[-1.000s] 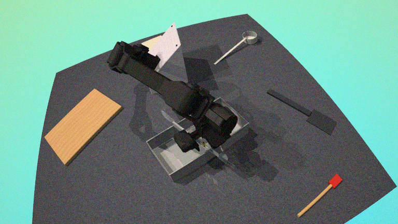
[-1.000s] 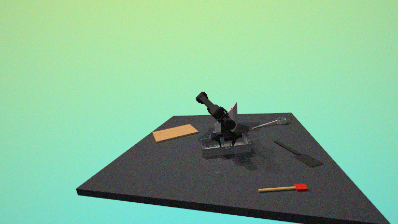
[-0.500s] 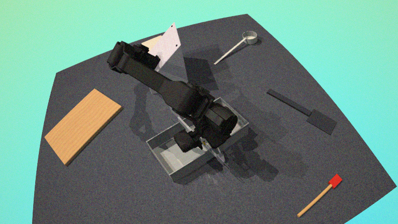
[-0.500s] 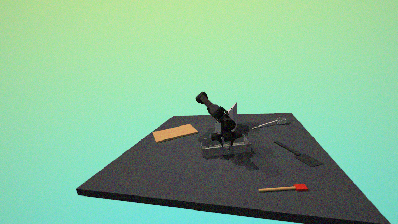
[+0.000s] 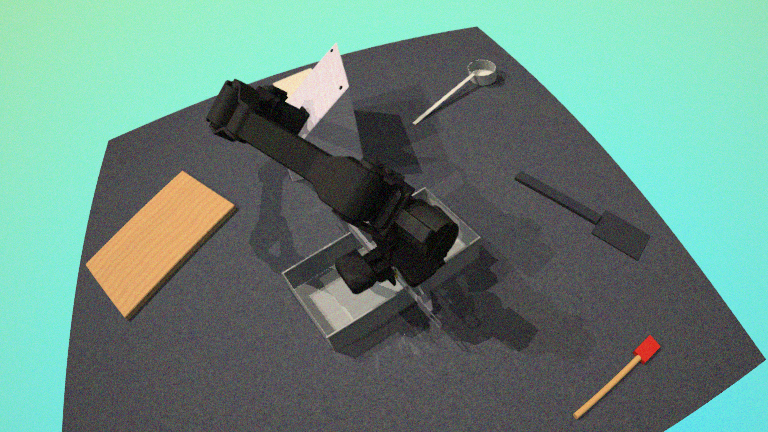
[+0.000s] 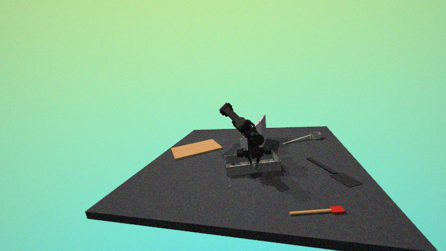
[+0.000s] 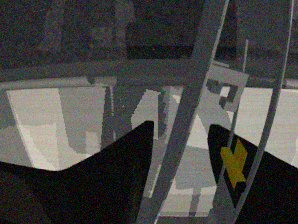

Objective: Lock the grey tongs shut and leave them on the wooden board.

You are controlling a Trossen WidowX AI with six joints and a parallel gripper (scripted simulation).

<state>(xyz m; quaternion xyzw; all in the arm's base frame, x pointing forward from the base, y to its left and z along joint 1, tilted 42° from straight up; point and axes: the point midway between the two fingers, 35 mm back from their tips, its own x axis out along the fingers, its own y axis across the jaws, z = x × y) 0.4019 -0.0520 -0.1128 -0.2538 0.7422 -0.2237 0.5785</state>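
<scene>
Right now the roasting tin is 40 mm behind my gripper tip and 20 mm to the right of it. The rest, counted from my gripper tip: wooden board 370 mm behind, 440 mm to the right, 20 mm below; black spatula 50 mm ahead, 400 mm to the left, 30 mm below.
</scene>
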